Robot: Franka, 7 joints.
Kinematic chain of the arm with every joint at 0, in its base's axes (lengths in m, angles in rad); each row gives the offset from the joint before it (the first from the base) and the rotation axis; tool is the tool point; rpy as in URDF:
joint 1: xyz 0 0 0.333 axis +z
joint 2: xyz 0 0 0 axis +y
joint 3: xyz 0 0 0.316 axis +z
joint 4: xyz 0.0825 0 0 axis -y
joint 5: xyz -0.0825 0 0.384 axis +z
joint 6: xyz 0 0 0 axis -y
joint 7: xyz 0.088 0 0 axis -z
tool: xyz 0 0 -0.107 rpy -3.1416 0 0
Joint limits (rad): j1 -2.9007..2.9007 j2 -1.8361..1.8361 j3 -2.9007..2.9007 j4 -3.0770..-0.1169 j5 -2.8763..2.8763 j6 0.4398..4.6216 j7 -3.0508..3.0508
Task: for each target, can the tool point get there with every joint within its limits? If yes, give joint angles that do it. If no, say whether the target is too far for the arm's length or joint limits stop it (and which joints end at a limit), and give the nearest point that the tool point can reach.
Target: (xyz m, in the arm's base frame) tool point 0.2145 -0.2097 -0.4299
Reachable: no: joint limits stop it (at a limit: joint 2) | nearest point 0.2131 -0.2084 -0.3606 | short by 0.069 m
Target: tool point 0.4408 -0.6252 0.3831
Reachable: yes | joints -0.7966 1.3272 0.0398 -0.4136 1.2118 3.8253 2.4561
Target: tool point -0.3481 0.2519 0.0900
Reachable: yes | joints -2.0290 -1.4514 -2.1839 -2.1694 0.4640 1.7646 -0.9002
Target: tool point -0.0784 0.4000 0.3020
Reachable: yes | joints -0.3659 -0.2645 2.4418 -2.4080 1.9456 3.7630 0.1532
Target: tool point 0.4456 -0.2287 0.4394
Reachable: yes | joints -2.0267 1.1002 1.6000 -2.2089 1.0827 1.7828 0.6468
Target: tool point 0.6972 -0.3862 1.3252
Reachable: no: too far | nearest point 0.4700 -0.2603 1.0018 | short by 0.415 m
